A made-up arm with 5 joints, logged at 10 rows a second.
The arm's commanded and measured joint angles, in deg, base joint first. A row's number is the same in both.
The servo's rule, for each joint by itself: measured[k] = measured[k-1] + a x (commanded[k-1-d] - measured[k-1]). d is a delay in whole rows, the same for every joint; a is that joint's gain. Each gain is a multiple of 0.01, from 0.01 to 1. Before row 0 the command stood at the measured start. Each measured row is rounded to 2 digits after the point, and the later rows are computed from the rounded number. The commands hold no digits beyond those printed.
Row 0, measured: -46.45 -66.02 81.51 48.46 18.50
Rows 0 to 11, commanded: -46.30 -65.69 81.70 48.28 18.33; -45.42 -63.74 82.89 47.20 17.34; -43.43 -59.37 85.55 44.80 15.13; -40.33 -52.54 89.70 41.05 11.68; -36.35 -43.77 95.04 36.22 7.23; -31.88 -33.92 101.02 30.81 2.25; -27.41 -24.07 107.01 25.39 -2.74; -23.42 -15.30 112.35 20.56 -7.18; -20.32 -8.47 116.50 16.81 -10.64; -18.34 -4.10 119.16 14.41 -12.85; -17.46 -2.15 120.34 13.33 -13.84; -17.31 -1.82 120.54 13.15 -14.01
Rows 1 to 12, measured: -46.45 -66.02 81.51 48.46 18.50; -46.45 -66.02 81.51 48.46 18.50; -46.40 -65.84 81.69 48.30 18.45; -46.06 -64.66 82.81 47.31 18.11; -45.14 -61.70 85.36 45.05 17.19; -43.46 -56.57 89.40 41.45 15.48; -40.97 -49.40 94.65 36.74 12.92; -37.79 -40.73 100.57 31.40 9.61; -34.16 -31.40 106.56 25.99 5.78; -30.40 -22.38 111.94 21.10 1.76; -26.87 -14.59 116.18 17.24 -2.08; -23.88 -8.72 118.95 14.69 -5.42
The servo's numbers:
d 2
a 0.35 0.56 0.93 0.90 0.31

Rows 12 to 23, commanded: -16.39 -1.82 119.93 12.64 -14.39; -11.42 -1.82 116.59 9.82 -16.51; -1.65 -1.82 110.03 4.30 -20.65; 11.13 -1.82 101.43 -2.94 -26.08; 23.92 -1.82 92.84 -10.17 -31.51; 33.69 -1.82 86.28 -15.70 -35.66; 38.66 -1.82 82.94 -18.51 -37.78; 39.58 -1.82 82.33 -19.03 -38.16; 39.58 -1.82 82.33 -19.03 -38.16; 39.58 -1.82 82.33 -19.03 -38.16; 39.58 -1.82 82.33 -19.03 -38.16; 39.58 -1.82 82.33 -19.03 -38.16
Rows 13 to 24, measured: -21.63 -5.04 120.24 13.47 -8.03; -20.12 -3.24 120.52 13.18 -9.88; -18.81 -2.44 119.97 12.69 -11.28; -16.22 -2.09 116.83 10.11 -12.90; -11.12 -1.94 110.51 4.88 -15.30; -3.33 -1.87 102.07 -2.16 -18.64; 6.21 -1.84 93.49 -9.37 -22.63; 15.83 -1.83 86.78 -15.07 -26.67; 23.82 -1.82 83.21 -18.17 -30.11; 29.34 -1.82 82.39 -18.94 -32.61; 32.92 -1.82 82.33 -19.02 -34.33; 35.25 -1.82 82.33 -19.03 -35.52
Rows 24 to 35, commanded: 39.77 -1.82 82.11 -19.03 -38.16; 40.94 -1.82 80.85 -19.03 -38.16; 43.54 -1.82 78.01 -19.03 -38.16; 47.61 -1.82 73.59 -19.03 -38.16; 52.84 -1.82 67.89 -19.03 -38.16; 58.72 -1.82 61.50 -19.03 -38.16; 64.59 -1.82 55.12 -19.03 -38.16; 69.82 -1.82 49.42 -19.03 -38.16; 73.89 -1.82 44.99 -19.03 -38.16; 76.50 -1.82 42.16 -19.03 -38.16; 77.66 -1.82 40.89 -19.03 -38.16; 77.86 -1.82 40.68 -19.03 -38.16
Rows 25 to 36, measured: 36.77 -1.82 82.33 -19.03 -36.34; 37.75 -1.82 82.33 -19.03 -36.90; 38.46 -1.82 82.13 -19.03 -37.29; 39.33 -1.82 80.94 -19.03 -37.56; 40.80 -1.82 78.22 -19.03 -37.75; 43.18 -1.82 73.91 -19.03 -37.88; 46.56 -1.82 68.31 -19.03 -37.97; 50.82 -1.82 61.98 -19.03 -38.03; 55.64 -1.82 55.60 -19.03 -38.07; 60.60 -1.82 49.85 -19.03 -38.10; 65.25 -1.82 45.33 -19.03 -38.12; 69.19 -1.82 42.38 -19.03 -38.13
